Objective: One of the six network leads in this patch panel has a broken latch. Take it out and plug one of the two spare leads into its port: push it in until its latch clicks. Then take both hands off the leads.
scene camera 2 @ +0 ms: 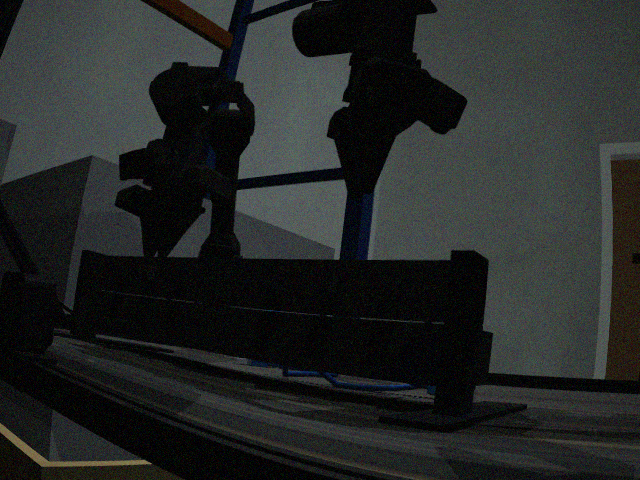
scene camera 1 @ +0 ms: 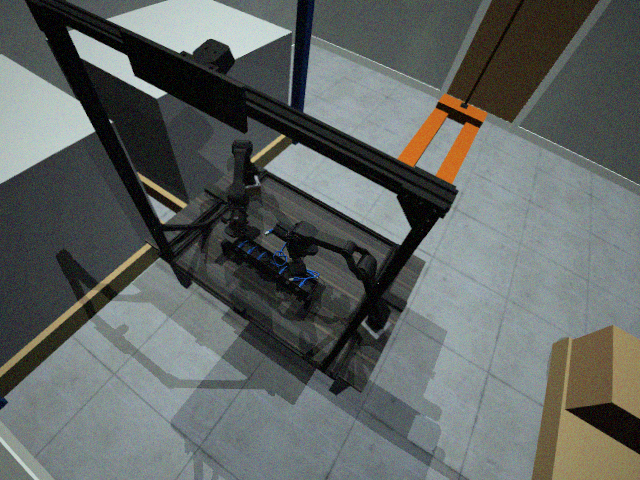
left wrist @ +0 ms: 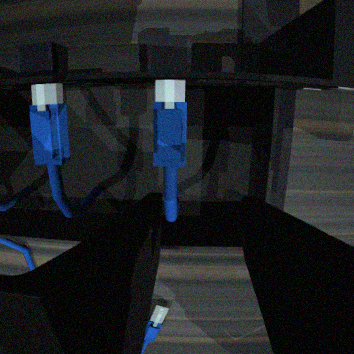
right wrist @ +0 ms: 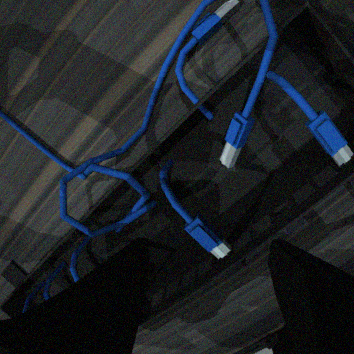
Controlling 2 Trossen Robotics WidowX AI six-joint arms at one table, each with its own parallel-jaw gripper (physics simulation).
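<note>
The dark patch panel stands on the table. In the left wrist view, two blue leads sit at its ports. In the right wrist view, two more leads sit at the panel, and a loose plug lies slanted between them. Another plug lies off the panel. A loose plug also shows lower in the left wrist view. My left gripper is partly open below a seated lead. My right gripper is open above the leads. Broken latch: cannot tell which.
A looped blue cable lies beside the panel in the right wrist view. The panel's foot rests on the table. A black overhead frame spans the table. An orange pallet truck and cardboard boxes stand beyond it.
</note>
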